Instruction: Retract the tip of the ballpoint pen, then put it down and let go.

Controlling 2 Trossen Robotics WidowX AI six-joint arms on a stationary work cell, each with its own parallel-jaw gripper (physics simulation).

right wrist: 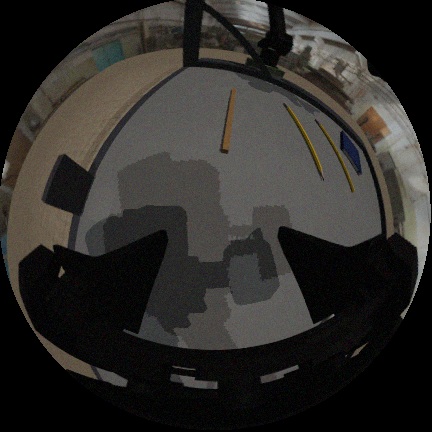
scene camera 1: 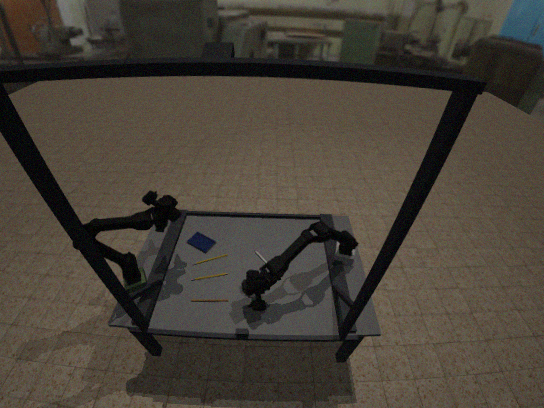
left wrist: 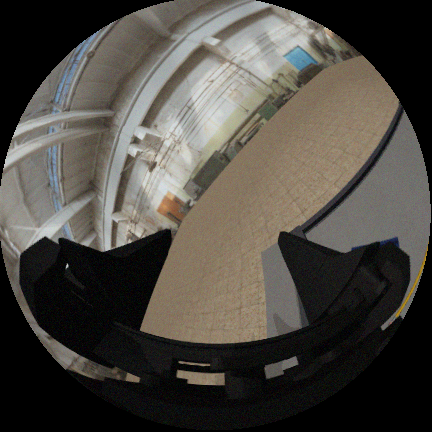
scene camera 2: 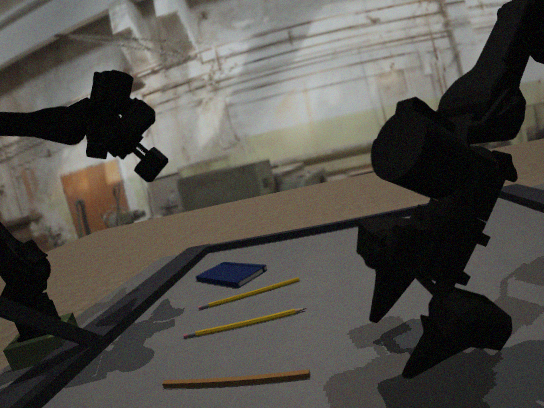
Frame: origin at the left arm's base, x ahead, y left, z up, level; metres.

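Seen in the pictures: left gripper, between the fingertips: (left wrist: 226,236) (scene camera 2: 138,148); right gripper, between the fingertips: (right wrist: 223,234) (scene camera 1: 246,297) (scene camera 2: 387,346); left arm's base, origin of its link: (right wrist: 265,63) (scene camera 1: 133,278); right arm's base, origin of its link: (scene camera 1: 345,250).
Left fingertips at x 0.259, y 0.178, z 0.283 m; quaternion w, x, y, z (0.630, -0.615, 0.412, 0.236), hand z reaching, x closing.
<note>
Pixels of each thing's middle, then the offset from my left fingertips to it.
- white pen, middle of its body: (scene camera 1: 263,259) dx +0.373, dy -0.349, dz -0.317 m
- blue notebook, middle of its body: (scene camera 2: 230,273) (right wrist: 350,150) (scene camera 1: 201,242) dx +0.122, dy -0.081, dz -0.317 m
- orange-brown stick, middle of its body: (scene camera 2: 232,381) (right wrist: 230,109) (scene camera 1: 209,300) dx +0.037, dy -0.440, dz -0.319 m
A white pen (scene camera 1: 260,257) lies on the table right of the pencils in scene camera 1. One end is hidden behind my right arm, and its tip cannot be made out. The pen does not show in the wrist views or in scene camera 2. My right gripper (scene camera 2: 391,347) (right wrist: 223,234) is open and empty, low over the table, nearer the front edge than the pen and apart from it. My left gripper (left wrist: 226,236) is open and empty, raised at the table's far left corner.
A blue notebook (scene camera 1: 201,242) (scene camera 2: 231,274) (right wrist: 351,152), a yellow pencil (scene camera 1: 210,259) (scene camera 2: 250,293), another yellow pencil (scene camera 1: 210,276) (scene camera 2: 245,323) and an orange-brown stick (scene camera 1: 210,300) (scene camera 2: 236,379) (right wrist: 228,121) lie left of the right gripper in the scene views. Dark frame posts (scene camera 1: 407,210) rise at the table's sides.
</note>
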